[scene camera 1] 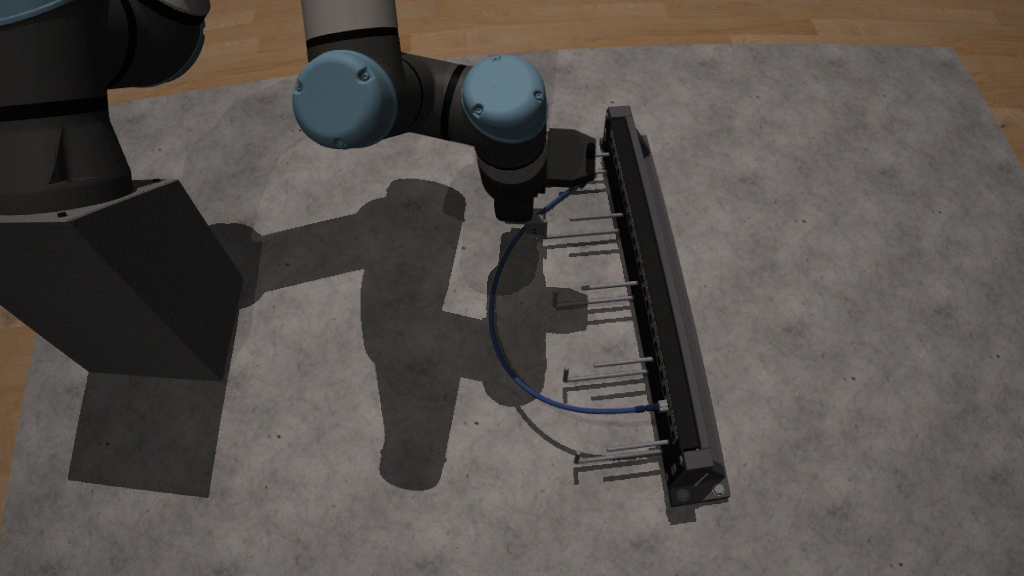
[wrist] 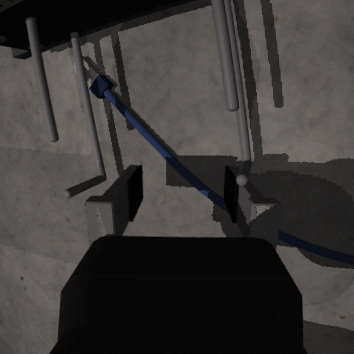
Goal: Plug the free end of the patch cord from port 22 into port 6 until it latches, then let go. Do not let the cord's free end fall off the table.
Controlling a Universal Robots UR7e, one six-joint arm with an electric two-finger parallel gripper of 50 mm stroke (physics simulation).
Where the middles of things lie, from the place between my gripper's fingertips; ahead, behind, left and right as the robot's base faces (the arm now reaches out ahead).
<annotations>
Now: the cable-management rod (wrist: 101, 176) 7 cm to the left of my hand, 5 cm ahead of it and 1 cm above it.
</annotations>
